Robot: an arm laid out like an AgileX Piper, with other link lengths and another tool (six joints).
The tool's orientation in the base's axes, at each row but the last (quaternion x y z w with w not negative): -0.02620, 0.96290, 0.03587, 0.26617; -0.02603, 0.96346, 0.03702, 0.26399; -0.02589, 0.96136, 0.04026, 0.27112; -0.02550, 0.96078, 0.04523, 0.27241; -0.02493, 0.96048, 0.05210, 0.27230
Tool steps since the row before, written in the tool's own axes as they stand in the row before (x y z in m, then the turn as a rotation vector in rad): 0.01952, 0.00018, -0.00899, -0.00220, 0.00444, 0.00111; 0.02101, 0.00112, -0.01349, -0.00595, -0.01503, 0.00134; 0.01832, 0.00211, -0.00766, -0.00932, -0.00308, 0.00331; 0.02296, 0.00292, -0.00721, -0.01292, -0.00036, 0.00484; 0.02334, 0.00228, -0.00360, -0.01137, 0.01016, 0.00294
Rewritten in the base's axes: -0.02133, -0.00118, -0.00234, 0.00214, 0.00458, 0.00043; -0.02497, -0.00068, 0.00091, 0.00684, -0.01467, 0.00102; -0.01973, 0.00089, -0.00295, 0.00988, -0.00250, 0.00187; -0.02350, 0.00162, -0.00575, 0.01353, 0.00044, 0.00266; -0.02190, 0.00140, -0.00903, 0.01043, 0.01065, 0.00437
